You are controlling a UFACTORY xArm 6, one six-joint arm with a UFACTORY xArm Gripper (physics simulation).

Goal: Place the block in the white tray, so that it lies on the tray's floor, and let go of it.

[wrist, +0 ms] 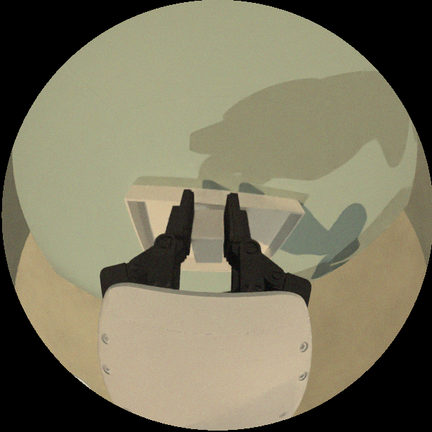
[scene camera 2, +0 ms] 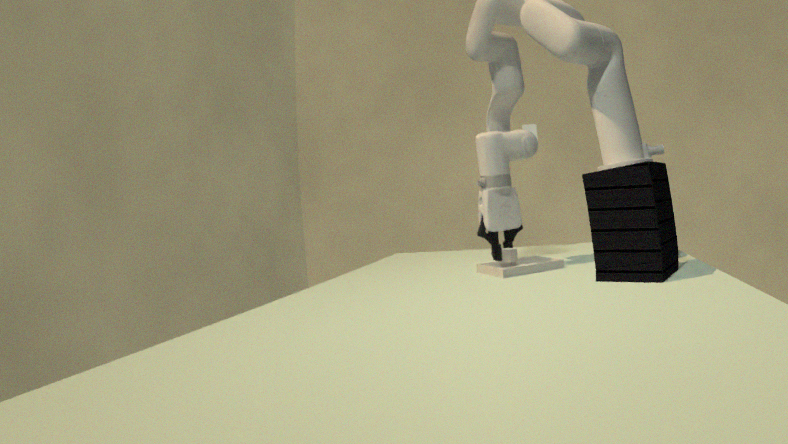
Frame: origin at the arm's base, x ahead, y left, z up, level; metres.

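Where they show: gripper, between the fingertips: (scene camera 2: 503, 259); arm's base, origin of its link: (scene camera 2: 625, 168).
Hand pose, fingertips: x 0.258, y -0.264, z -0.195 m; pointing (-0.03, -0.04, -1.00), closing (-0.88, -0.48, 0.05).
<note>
Each offset is from my fingertips to the centre of the thing. Level surfaces: height alone.
A small white block @[dx -0.014, dy +0.023, dz +0.011 m] (scene camera 2: 510, 255) (wrist: 208, 223) sits between the two black fingers of my gripper (scene camera 2: 501, 254) (wrist: 209, 204), which is shut on it and points down. The white tray @[dx -0.038, dy +0.055, dz -0.013 m] (scene camera 2: 533, 268) (wrist: 137, 193) is a shallow rectangle with low walls on the table. The block is inside the tray's outline, low between its walls. Its lower edge is hidden by the tray's wall in the scene view, so I cannot tell whether it touches the tray's floor. The fingers cover the middle of the tray in the wrist view.
The arm's black ribbed base block (scene camera 2: 627, 226) stands on the pale green table @[dz -0.023 m] (scene camera 2: 386, 352) to the right of the tray in the scene view. The arm's shadow falls on the table beyond and to the right of the tray in the wrist view.
</note>
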